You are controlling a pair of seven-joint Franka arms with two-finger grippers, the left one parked.
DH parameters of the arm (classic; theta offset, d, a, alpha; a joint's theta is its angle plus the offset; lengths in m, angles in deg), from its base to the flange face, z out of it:
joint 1: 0 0.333 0 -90
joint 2: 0 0 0 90
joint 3: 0 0.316 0.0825 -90
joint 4: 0 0 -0.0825 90
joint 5: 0 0.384 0 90
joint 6: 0 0 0.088 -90
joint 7: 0 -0.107 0 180
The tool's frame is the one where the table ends.
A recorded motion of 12 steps. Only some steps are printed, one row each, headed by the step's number.
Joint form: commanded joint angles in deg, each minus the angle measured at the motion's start. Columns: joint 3, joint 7, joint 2, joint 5, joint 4, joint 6, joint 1.
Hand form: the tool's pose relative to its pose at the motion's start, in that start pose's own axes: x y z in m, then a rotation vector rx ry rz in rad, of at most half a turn. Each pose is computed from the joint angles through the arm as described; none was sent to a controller.
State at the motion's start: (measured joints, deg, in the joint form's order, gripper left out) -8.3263 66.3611 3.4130 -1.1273 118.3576 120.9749 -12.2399
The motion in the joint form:
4: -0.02 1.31 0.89 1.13 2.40 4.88 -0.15
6: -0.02 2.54 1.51 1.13 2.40 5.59 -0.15
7: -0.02 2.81 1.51 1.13 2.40 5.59 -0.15
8: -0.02 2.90 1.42 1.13 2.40 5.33 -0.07
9: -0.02 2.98 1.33 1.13 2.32 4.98 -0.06
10: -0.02 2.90 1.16 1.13 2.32 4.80 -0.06
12: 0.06 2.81 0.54 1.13 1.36 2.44 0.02
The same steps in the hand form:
4: -0.0002 -0.0001 0.0201 -0.0200 0.0242 -0.0097
6: 0.0007 0.0016 0.0250 -0.0224 0.0232 -0.0312
7: 0.0007 0.0016 0.0250 -0.0224 0.0231 -0.0360
8: 0.0012 0.0008 0.0245 -0.0196 0.0222 -0.0389
9: 0.0011 0.0004 0.0235 -0.0166 0.0212 -0.0405
10: 0.0008 0.0000 0.0222 -0.0163 0.0216 -0.0391
12: 0.0017 -0.0012 0.0123 -0.0029 0.0180 -0.0403

